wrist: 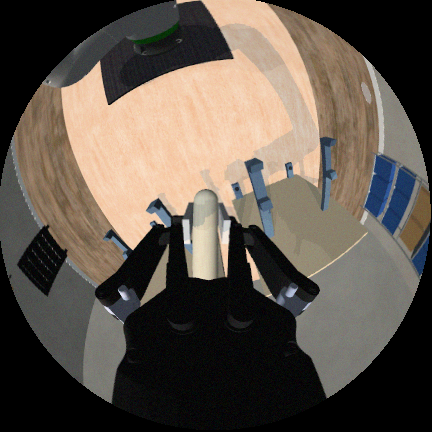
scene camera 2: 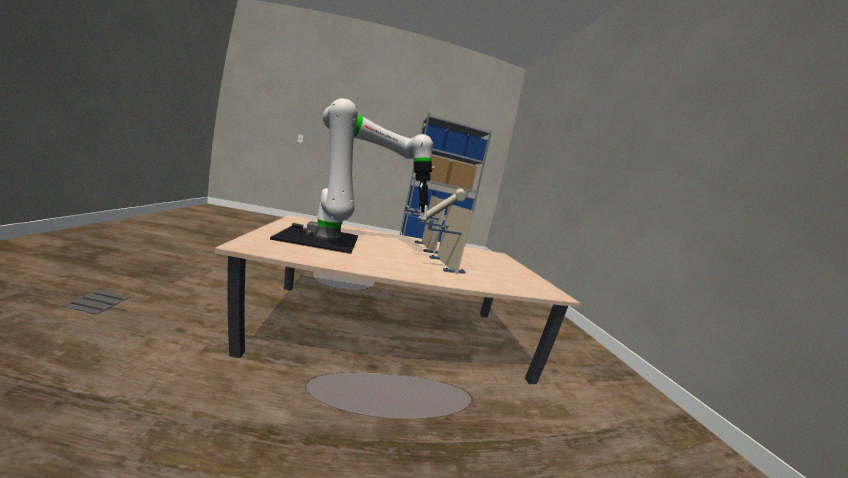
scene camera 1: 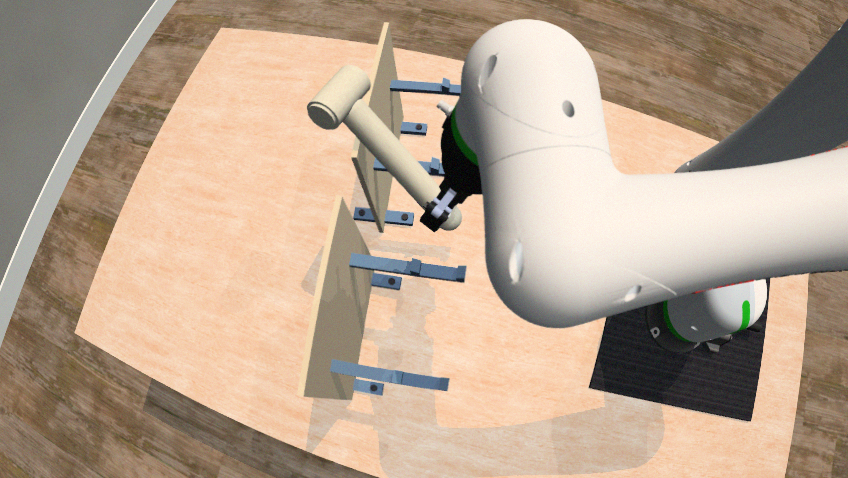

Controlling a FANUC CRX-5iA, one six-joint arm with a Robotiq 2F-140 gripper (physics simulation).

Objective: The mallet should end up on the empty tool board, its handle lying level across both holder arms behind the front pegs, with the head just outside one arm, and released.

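The cream mallet (scene camera 1: 388, 149) (scene camera 2: 442, 204) (wrist: 205, 257) is in the air, its handle sloping up from my gripper to the head. My gripper (scene camera 1: 440, 207) (scene camera 2: 422, 214) (wrist: 205, 210) is shut on the handle near its rounded free end. In scene camera 1 the head is beyond the upper board (scene camera 1: 387, 109), and the handle crosses over this board. The lower board (scene camera 1: 338, 308) (wrist: 300, 240) bears no tool. Its two blue holder arms (scene camera 1: 385, 263) (scene camera 1: 380, 372) (wrist: 258, 187) (wrist: 326, 190) have raised front pegs. In the wrist view the head is hidden.
The upper board also has blue arms (scene camera 1: 415, 87) (scene camera 1: 436, 168), partly hidden by my wrist or the handle. Both boards stand upright on blue feet (scene camera 1: 383, 216) (scene camera 1: 387, 282). The robot base stands on a black mat (scene camera 1: 671, 391) (scene camera 2: 285, 236). A shelf unit stands behind the table (scene camera 2: 475, 249).
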